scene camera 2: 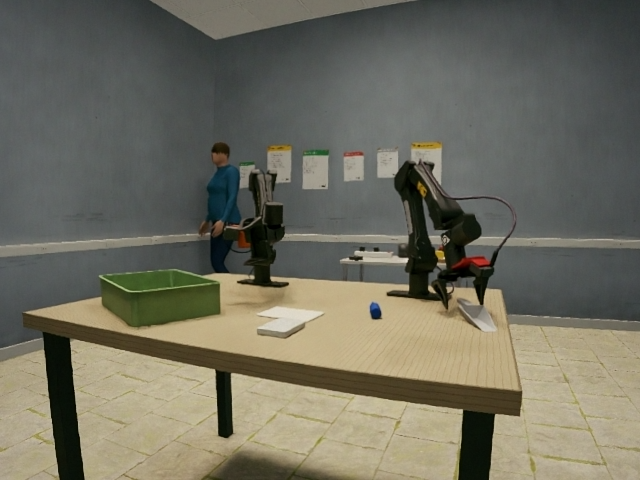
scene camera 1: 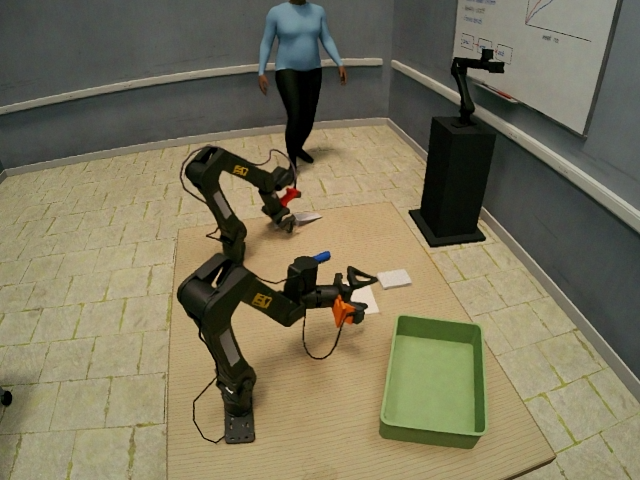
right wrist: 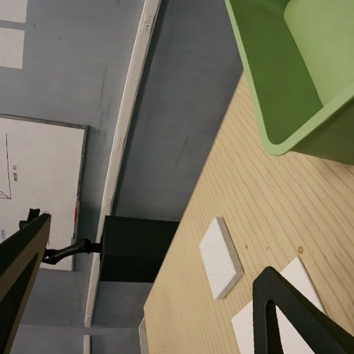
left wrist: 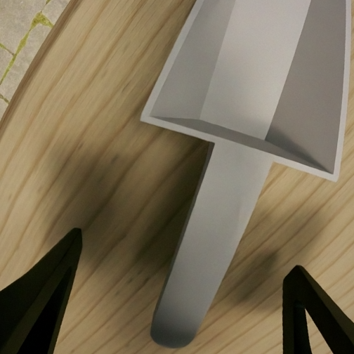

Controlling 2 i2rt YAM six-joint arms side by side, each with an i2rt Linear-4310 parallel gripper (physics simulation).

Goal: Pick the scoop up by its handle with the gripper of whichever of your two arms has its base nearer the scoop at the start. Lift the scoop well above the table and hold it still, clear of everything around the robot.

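Places are measured from the left arm's base along level axes (x ahead, y left, z up), in centimetres.
Where they show: left gripper, fingertip midpoint: [scene camera 2: 464, 307] [scene camera 1: 283, 225]; right gripper, fingertip midpoint: [scene camera 2: 242, 247] [scene camera 1: 372, 293]; left arm's base, origin of the base link: [scene camera 2: 418, 296]; right arm's base, origin of the base link: [scene camera 2: 262, 284] [scene camera 1: 238, 408].
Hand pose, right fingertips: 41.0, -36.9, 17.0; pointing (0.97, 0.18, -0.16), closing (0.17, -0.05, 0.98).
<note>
Each offset is from my right fingertips to the top centre of the thing, as dx, dy, dz.
The light grey scoop {-17.8, +58.3, -13.5} [scene camera 1: 308, 217] [scene camera 2: 479, 316] [left wrist: 260, 65] lies on the table near the table edge, blade open upward. Its flat handle [left wrist: 210, 240] runs down the left wrist view. My left gripper [scene camera 1: 293, 224] [scene camera 2: 464, 305] [left wrist: 190, 257] is open and points down just above the handle. In the left wrist view the handle lies between the two fingertips, touching neither, slightly nearer the picture's left finger. My right gripper [scene camera 1: 371, 293] [right wrist: 163, 253] is open and empty, above the table and far from the scoop.
A blue-handled tool {-14.4, +33.1, -14.3} [scene camera 1: 322, 256] [scene camera 2: 375, 310] lies mid-table. A white block {+12.4, +22.5, -15.5} [scene camera 1: 393, 278] [scene camera 2: 280, 327] [right wrist: 220, 257] and a white sheet {-0.7, +15.7, -16.5} [scene camera 2: 294, 313] lie near the green bin {+14.0, -19.8, -8.5} [scene camera 1: 388, 372] [scene camera 2: 160, 307]. A person [scene camera 1: 297, 36] [scene camera 2: 222, 191] stands beyond the table. A black pedestal [scene camera 1: 454, 180] carries another arm.
</note>
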